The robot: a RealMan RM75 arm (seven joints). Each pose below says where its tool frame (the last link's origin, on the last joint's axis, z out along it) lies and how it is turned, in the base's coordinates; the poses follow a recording.
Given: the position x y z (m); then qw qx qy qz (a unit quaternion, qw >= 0).
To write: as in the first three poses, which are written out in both.
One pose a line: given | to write
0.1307, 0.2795, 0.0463, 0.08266, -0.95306, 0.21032, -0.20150 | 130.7, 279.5, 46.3, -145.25, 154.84, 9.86
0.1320, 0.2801, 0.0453, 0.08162, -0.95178, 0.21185, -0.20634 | 132.0, 280.1, 45.3, -145.87, 154.36, 9.03
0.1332, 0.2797, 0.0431, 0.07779, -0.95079, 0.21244, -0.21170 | 133.2, 279.7, 43.1, -147.23, 153.93, 7.58
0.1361, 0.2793, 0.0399, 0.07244, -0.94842, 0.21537, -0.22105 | 136.1, 279.3, 39.9, -149.06, 153.10, 5.35
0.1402, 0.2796, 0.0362, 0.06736, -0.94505, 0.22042, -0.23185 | 140.2, 279.6, 36.2, -150.67, 152.06, 3.07
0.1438, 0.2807, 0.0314, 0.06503, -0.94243, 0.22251, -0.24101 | 143.8, 280.7, 31.4, -151.62, 151.09, 1.82
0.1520, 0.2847, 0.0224, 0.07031, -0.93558, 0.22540, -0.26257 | 152.0, 284.7, 22.4, -151.46, 148.45, 1.45
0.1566, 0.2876, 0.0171, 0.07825, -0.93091, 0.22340, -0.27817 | 156.6, 287.6, 17.1, -150.79, 146.41, 2.22
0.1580, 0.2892, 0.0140, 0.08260, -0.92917, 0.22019, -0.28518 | 158.0, 289.2, 14.0, -150.52, 145.46, 2.82
